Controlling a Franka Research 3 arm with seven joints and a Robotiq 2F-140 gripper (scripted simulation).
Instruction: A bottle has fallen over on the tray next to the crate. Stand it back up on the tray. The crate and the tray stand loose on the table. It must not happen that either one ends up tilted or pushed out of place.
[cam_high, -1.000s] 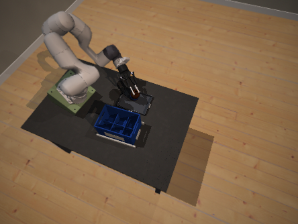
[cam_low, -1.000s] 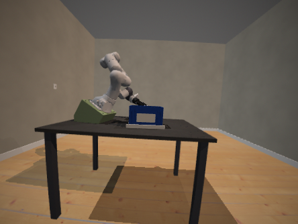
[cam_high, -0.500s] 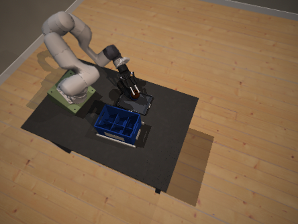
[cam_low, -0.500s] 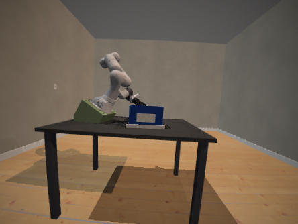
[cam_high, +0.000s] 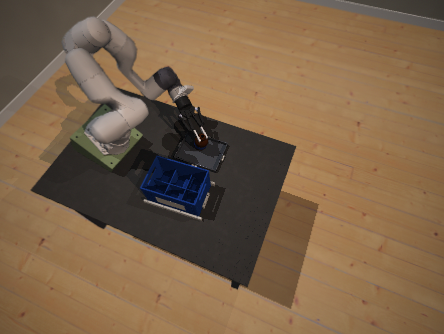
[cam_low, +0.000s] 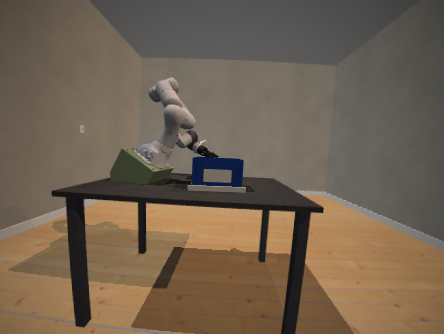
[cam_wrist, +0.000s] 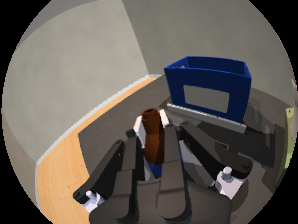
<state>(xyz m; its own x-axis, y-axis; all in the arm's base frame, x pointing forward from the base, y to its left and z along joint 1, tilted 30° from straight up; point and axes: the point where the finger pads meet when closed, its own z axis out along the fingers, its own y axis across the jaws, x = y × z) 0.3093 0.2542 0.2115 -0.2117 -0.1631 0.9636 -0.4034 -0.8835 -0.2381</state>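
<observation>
Now: the brown bottle 60 mm below my hand. The rest, counted from my hand: blue crate 50 mm ahead, 290 mm to the right, 60 mm below; dark tray 20 mm to the right, 140 mm below.
</observation>
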